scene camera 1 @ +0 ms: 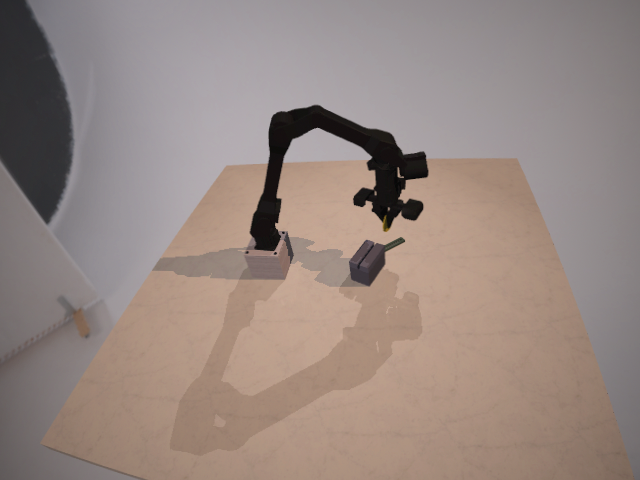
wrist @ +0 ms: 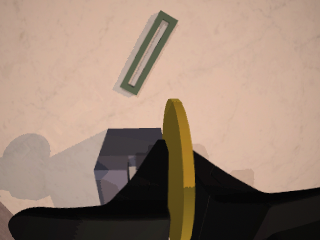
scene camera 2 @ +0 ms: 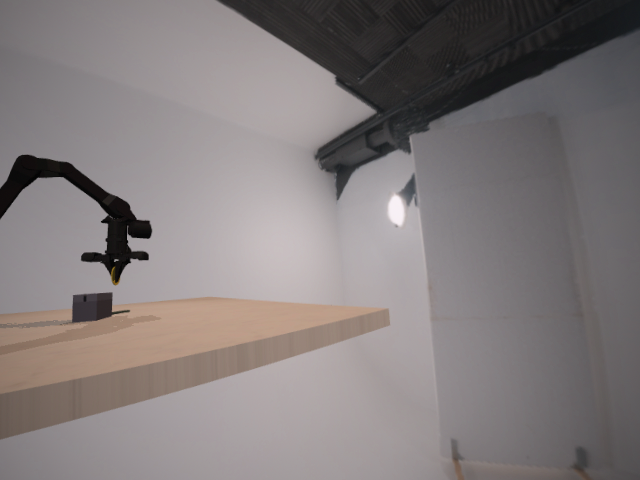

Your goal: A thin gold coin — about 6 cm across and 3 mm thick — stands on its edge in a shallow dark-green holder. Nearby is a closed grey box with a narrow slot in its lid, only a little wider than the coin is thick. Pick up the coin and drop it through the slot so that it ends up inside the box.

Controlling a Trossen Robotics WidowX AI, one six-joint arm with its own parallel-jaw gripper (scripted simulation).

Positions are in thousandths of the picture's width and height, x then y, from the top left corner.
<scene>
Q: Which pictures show my gripper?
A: Scene camera 1, the wrist view and scene camera 2: all of them.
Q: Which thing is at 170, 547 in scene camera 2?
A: My gripper.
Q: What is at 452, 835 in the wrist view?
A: My gripper.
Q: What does my gripper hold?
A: A gold coin.
</scene>
